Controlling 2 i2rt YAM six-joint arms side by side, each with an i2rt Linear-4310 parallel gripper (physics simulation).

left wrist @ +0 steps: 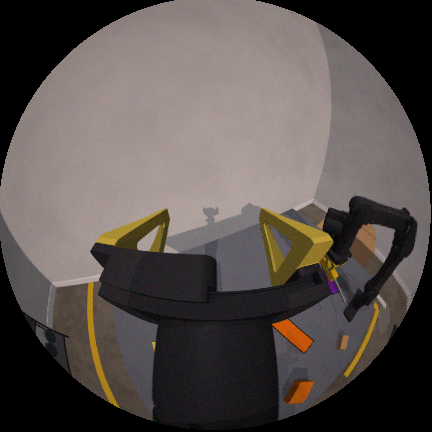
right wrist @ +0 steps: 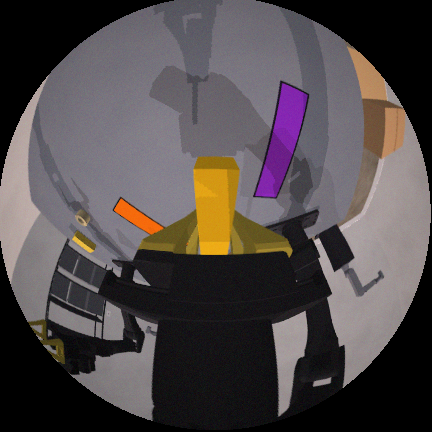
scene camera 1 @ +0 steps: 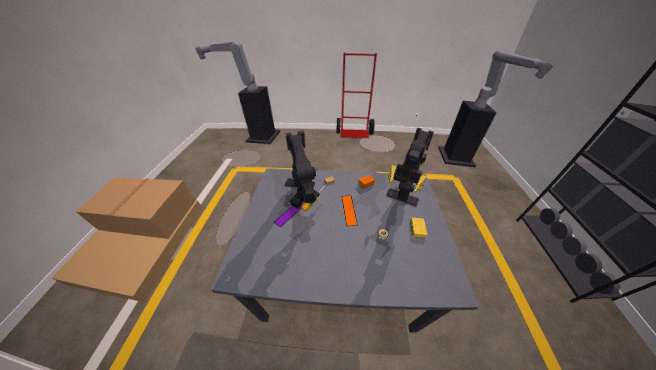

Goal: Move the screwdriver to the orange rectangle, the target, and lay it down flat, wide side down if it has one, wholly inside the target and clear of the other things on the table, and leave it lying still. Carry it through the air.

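Where they show: left gripper, fingertip midpoint: (left wrist: 213, 212) (scene camera 1: 402, 187); right gripper, fingertip midpoint: (left wrist: 327, 270) (right wrist: 214, 212) (scene camera 1: 310, 203); left arm's base, link origin: (right wrist: 129, 263) (scene camera 1: 402, 197); right arm's base, link origin: (left wrist: 354, 304) (right wrist: 289, 224) (scene camera 1: 299, 184).
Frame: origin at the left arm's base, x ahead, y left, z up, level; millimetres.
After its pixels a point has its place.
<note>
My right gripper (scene camera 1: 305, 203) {x 420, y -423, z 116 mm} (right wrist: 214, 212) {x 420, y -423, z 116 mm} is shut on the yellow handle of the screwdriver (scene camera 1: 310, 205) {x 440, y -407, z 129 mm} (right wrist: 216, 195) {x 458, y -425, z 138 mm} and holds it in the air above the table, beside the purple rectangle. In scene camera 1 the thin shaft points up and to the right; in the right wrist view it is hidden. The orange target rectangle (scene camera 1: 349, 210) {x 267, y -252, z 1 mm} (left wrist: 293, 336) {x 235, y -267, z 1 mm} (right wrist: 137, 216) {x 311, y -234, z 1 mm} lies to the right of the held screwdriver in scene camera 1. My left gripper (scene camera 1: 407, 176) {x 390, y 1, z 407 mm} (left wrist: 213, 212) {x 390, y 1, z 407 mm} is open and empty, raised at the table's back right.
The purple rectangle (scene camera 1: 286, 217) {x 498, y -549, z 1 mm} (right wrist: 285, 130) {x 483, y -552, z 1 mm} lies at the left. An orange block (scene camera 1: 366, 181) {x 15, y -250, z 40 mm} (left wrist: 299, 391) and a small tan block (scene camera 1: 329, 180) {x 108, y -482, z 20 mm} (left wrist: 343, 342) lie behind the target. A tan ring (scene camera 1: 383, 234) {x 355, y -13, z 26 mm} (right wrist: 82, 217) {x 347, y -40, z 23 mm} and a yellow block (scene camera 1: 419, 227) {x 213, y 147, z 30 mm} (right wrist: 84, 241) {x 215, y 112, z 21 mm} lie to its right in scene camera 1.
</note>
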